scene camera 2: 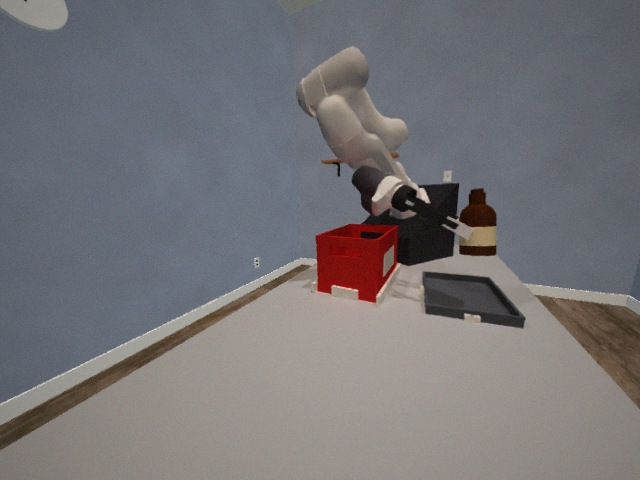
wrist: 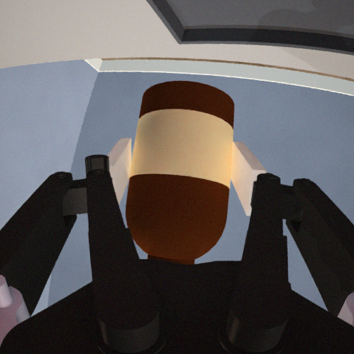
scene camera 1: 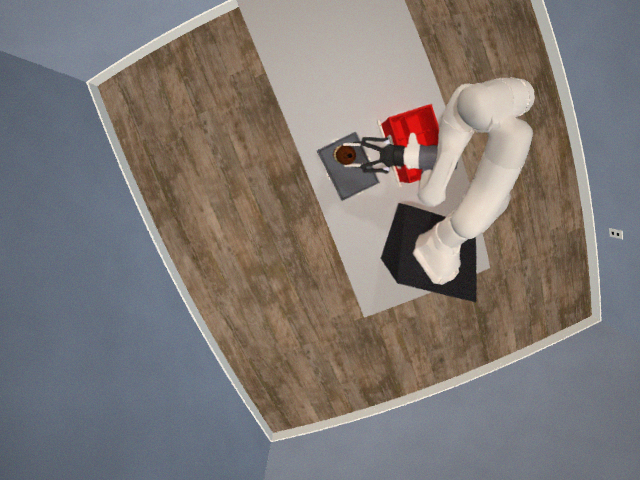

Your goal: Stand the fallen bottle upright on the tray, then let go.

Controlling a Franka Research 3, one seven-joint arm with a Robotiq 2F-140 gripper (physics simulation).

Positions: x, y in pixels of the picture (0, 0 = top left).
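You can see the gripper in scene camera 1 [345, 154], and scene camera 2 and the wrist view show it as well. On the gripper, [scene camera 2: 409, 209] and [wrist: 126, 307] are the same spot.
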